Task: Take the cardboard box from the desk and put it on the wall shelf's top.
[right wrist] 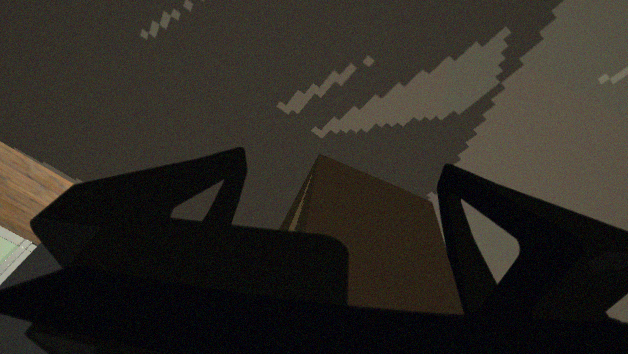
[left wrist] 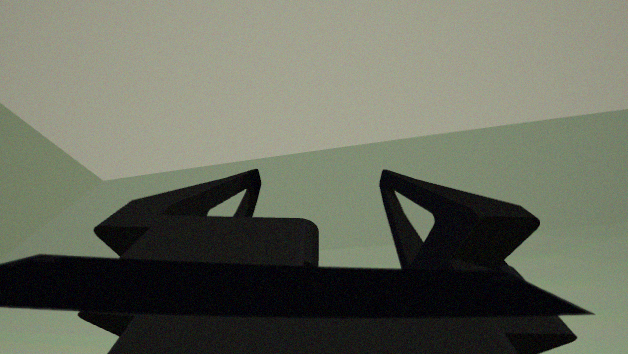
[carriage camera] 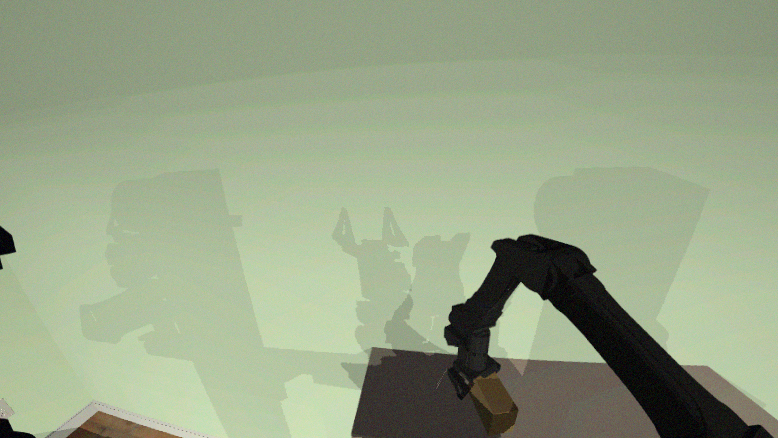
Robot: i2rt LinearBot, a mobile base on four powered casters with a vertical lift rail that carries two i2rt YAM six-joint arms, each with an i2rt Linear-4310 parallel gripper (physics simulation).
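Places are measured from the left arm's base along level axes (x ahead, y left, z up), in centimetres.
Where they show: left gripper, fingertip midpoint: [left wrist: 319, 176]; right gripper, fingertip midpoint: [right wrist: 341, 166] [carriage camera: 471, 389].
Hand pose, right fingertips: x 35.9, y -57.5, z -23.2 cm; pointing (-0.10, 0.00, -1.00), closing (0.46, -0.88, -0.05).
After its pixels a point has its place.
The brown cardboard box [carriage camera: 494, 403] @[x 27.3, y -58.9, z -15.2 cm] [right wrist: 392, 240] @[x 36.5, y -59.8, z -19.7 cm] is at the flat grey-brown surface [carriage camera: 587, 402] @[x 30.6, y -88.0, z -23.4 cm] [right wrist: 565, 165] @[x 41.8, y -65.7, z -23.4 cm] against the green wall. This looks like the shelf's top, but I cannot tell it surely from the desk. My right gripper [carriage camera: 480, 383] @[x 35.9, y -57.4, z -23.2 cm] [right wrist: 341, 166] @[x 35.9, y -57.4, z -23.2 cm] is open, with the box between its spread fingers. In the right wrist view a gap shows between the left-hand finger and the box; the other finger is close beside it. The box's underside is hidden. My left gripper [left wrist: 319, 176] @[x 4.1, y -0.4, z 43.6 cm] is open and empty, facing wall and ceiling.
The green wall [carriage camera: 304, 179] @[x 53.8, y -11.1, z 34.6 cm] [left wrist: 500, 190] @[x 45.9, y -71.4, z 79.4 cm] rises behind the surface and carries arm shadows. Wooden floor [carriage camera: 114, 426] @[x 68.1, y 144.6, z -118.5 cm] [right wrist: 25, 185] @[x -189.8, y 97.0, z -118.4 cm] with white baseboard shows beyond the surface's left side. Dark parts of the left arm [carriage camera: 5, 242] @[x 5.9, y -7.2, z 36.0 cm] show at the left edge of the carriage view.
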